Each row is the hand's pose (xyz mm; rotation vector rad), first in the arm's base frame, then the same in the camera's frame.
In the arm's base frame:
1: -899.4 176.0 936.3 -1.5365 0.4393 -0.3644
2: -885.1 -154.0 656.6 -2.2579 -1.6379 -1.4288
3: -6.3 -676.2 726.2 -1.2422 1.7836 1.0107
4: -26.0 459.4 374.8 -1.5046 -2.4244 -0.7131
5: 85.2 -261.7 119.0 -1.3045 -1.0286 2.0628
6: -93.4 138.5 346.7 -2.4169 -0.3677 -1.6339
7: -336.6 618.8 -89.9 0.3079 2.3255 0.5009
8: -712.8 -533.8 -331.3 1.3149 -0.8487 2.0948
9: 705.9 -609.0 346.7 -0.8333 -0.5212 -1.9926
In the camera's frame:
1: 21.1 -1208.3 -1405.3 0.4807 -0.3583 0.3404
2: 146.0 -796.4 -1451.2 -0.0389 -0.2220 -1.7870
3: 1096.4 -643.9 -1100.1 -0.5496 -0.6459 1.7383
4: 212.1 -966.5 -374.0 0.5241 -0.8943 -2.1957
5: 666.3 -370.0 -562.7 -0.1345 -2.8458 -0.0401
6: 367.6 -762.9 -580.5 -0.1952 0.1964 -1.0164
7: -266.1 -639.3 -328.4 -0.0234 0.5026 2.7022
8: 152.9 220.6 -1111.5 -0.7931 1.4988 -0.6217
9: 1387.9 -423.0 -377.6 1.0612 0.7770 -0.9697

